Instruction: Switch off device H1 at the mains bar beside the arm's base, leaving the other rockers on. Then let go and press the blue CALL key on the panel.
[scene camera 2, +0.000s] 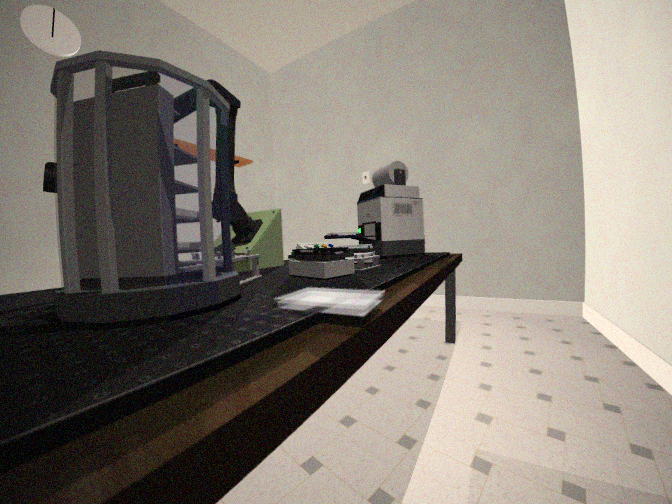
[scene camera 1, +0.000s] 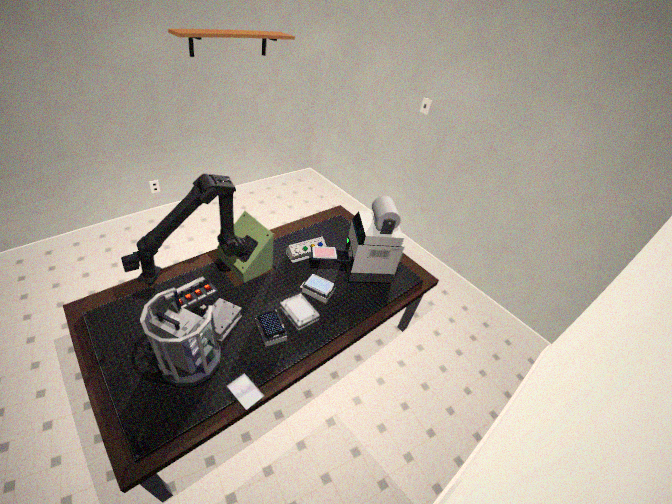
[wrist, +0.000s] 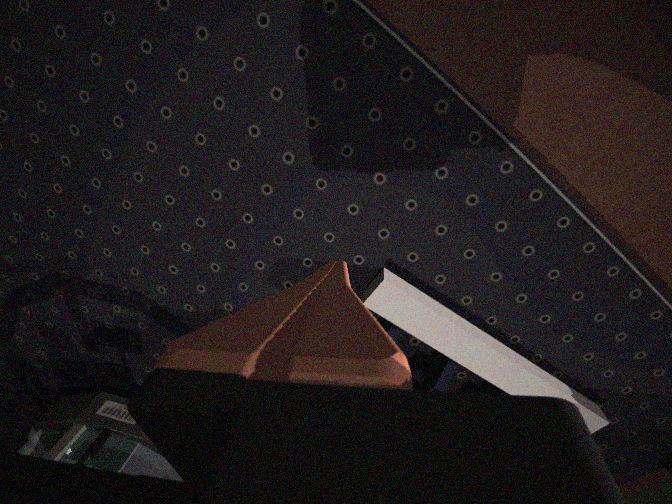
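Observation:
The mains bar (scene camera 1: 196, 292) lies on the black mat near the arm's base, and several of its rockers glow red-orange. In the wrist view it shows as a pale strip (wrist: 472, 347) just right of the fingers. Its rockers are hidden there. The key panel (scene camera 1: 305, 248) (scene camera 2: 320, 250) with coloured keys sits further back, left of the grey machine. My gripper (scene camera 1: 238, 250) (scene camera 2: 244, 233) (wrist: 336, 271) is shut and empty. Its orange fingers meet in a point. It hangs low over the mat in front of the green wedge, short of the bar.
A green wedge-shaped device (scene camera 1: 259, 238) stands right behind the gripper. A grey carousel rack (scene camera 1: 162, 347) stands at the front left, close to the mains bar. Plate boxes (scene camera 1: 299, 310) lie mid-table, a grey machine (scene camera 1: 379, 260) at the far right, and a white card (scene camera 1: 245, 391) at the front edge.

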